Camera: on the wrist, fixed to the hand. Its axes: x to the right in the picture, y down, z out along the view.
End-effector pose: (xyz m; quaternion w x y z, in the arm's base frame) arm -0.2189 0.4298 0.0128 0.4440 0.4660 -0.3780 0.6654
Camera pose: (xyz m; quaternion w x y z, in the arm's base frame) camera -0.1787 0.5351 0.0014 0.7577 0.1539 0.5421 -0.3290
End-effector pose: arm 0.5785 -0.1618 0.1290 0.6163 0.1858 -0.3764 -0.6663
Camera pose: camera 0.5920 -0.1959 0.0218 0.5389 -0.5099 -0.3840 0.5497
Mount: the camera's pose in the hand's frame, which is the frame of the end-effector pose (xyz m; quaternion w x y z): 0.0073 -0.0706 -0.0883 0.0157 0.0484 -0.2714 0.9611
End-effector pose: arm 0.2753 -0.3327 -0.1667 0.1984 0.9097 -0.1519 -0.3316
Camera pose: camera 0.3495 -0.2509 -0.1413 0.2366 -0.2121 -0.9466 -0.0541
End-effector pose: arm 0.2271 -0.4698 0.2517 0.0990 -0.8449 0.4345 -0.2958
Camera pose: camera 0.2263 -0.4251 0.3558 0.4447 0.3289 0.7777 0.2988
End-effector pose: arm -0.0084 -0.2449 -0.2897 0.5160 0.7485 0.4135 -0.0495
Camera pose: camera -0.0821 -0.1601 -0.3042 0.1317 0.4207 -0.8554 0.2720
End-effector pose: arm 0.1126 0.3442 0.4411 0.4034 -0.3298 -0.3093 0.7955
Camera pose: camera 0.2085 0.4044 0.4404 0.8262 0.0670 -0.2411 -0.5047
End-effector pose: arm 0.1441 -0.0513 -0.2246 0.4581 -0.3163 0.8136 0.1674
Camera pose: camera 0.1320 -0.1561 -0.1833 0.0824 0.8447 0.2006 0.4894
